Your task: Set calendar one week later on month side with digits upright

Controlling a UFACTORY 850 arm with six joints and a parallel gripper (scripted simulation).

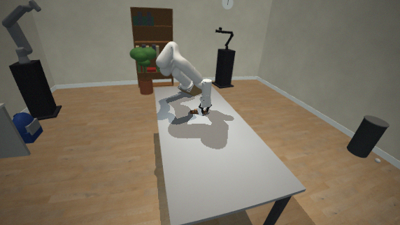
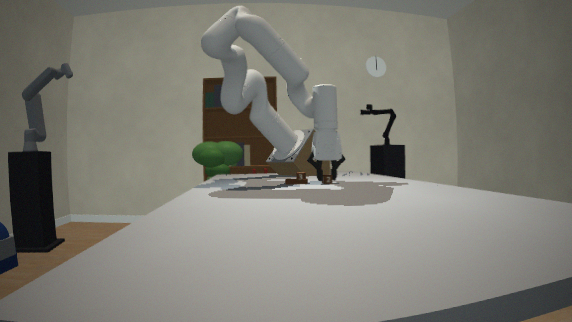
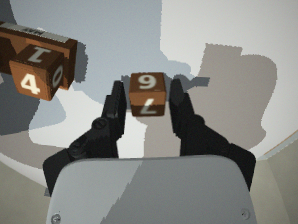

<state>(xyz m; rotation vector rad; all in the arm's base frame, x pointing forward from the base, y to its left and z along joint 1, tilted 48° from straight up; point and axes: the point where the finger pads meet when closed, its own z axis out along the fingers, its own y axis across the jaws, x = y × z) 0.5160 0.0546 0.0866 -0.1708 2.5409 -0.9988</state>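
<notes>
My gripper is now 1 cm above the brown cube. The rest, counted from my hand: tray: 10 cm to the right, 5 cm behind, 2 cm below.
</notes>
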